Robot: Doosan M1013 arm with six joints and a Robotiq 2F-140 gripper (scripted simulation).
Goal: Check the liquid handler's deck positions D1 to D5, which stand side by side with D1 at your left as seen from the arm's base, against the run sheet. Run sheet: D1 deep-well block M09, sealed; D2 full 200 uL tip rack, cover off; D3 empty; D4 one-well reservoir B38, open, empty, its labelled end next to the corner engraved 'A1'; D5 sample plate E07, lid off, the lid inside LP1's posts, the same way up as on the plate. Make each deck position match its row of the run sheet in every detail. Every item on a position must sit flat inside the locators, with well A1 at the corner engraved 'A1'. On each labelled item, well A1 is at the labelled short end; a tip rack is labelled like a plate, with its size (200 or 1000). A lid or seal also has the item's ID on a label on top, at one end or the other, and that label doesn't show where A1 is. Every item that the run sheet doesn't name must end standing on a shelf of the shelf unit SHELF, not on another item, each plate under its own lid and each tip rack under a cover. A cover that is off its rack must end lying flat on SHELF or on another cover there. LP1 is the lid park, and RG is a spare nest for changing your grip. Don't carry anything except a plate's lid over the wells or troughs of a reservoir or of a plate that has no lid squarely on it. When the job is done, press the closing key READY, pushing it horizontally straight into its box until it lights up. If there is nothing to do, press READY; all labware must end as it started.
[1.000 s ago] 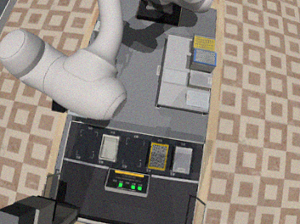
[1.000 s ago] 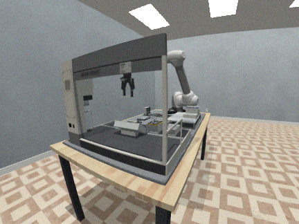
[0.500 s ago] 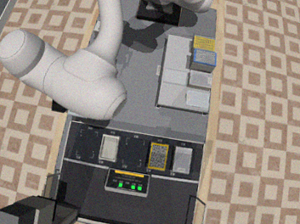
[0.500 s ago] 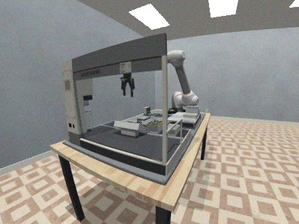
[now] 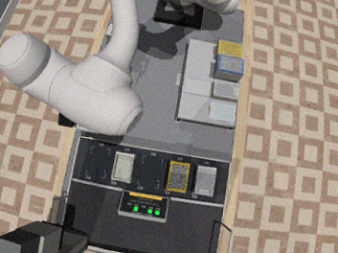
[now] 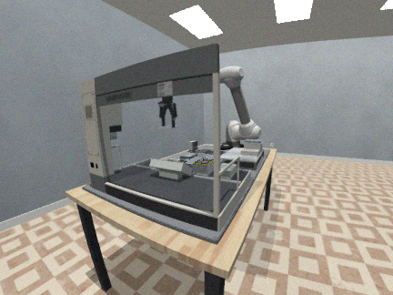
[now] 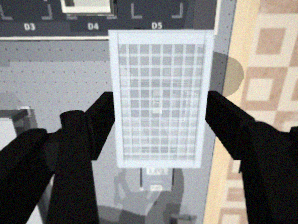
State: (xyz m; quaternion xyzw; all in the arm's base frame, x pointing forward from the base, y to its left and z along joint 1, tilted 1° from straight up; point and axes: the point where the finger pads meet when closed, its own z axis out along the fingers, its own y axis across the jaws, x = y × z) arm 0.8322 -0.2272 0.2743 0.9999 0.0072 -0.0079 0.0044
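My gripper is now 20 mm above the white well plate. The rest, counted from my hand: dark nest: 80 mm behind, 10 mm to the right, 300 mm below; then cream one-well reservoir: 170 mm ahead, 120 mm to the left, 250 mm below; then flat lid: 290 mm behind, 10 mm to the right, 290 mm below.
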